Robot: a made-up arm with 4 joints.
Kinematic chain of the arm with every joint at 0, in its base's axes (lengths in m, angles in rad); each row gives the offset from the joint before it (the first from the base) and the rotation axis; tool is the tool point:
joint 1: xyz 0 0 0.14 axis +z
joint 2: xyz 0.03 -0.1 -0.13 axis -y
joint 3: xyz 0 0.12 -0.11 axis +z
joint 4: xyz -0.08 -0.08 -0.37 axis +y
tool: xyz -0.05 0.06 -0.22
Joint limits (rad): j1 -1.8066..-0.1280 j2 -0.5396..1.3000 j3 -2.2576..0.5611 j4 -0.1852..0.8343
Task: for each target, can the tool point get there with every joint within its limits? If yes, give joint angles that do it. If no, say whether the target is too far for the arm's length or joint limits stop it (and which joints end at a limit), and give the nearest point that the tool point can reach.
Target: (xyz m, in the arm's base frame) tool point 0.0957 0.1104 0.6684
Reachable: no: joint limits stop it (at a limit: joint 1, joint 2, joint 3, joint 4) | nearest point 0.6682 0.1626 0.0060 | short by 0.877 m
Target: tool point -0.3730 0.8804 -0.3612
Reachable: no: too far | nearest point -0.1999 0.4719 -0.3610 | short by 0.444 m
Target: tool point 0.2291 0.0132 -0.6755
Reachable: yes | joints -0.4532 0.3246 -1.1996 -0.1048
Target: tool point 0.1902 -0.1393 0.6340
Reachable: no: joint limits stop it (at a limit: joint 2, joint 3, joint 4) | nearest point 0.5548 -0.4063 0.0060 | short by 0.774 m
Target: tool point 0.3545 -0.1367 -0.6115
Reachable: yes | joints -0.8444 0.4771 -1.6221 0.1080
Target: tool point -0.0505 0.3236 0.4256
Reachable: no: joint limits stop it (at a limit: joint 2, joint 4) | nearest point -0.0789 0.5054 -0.3544 | short by 0.801 m
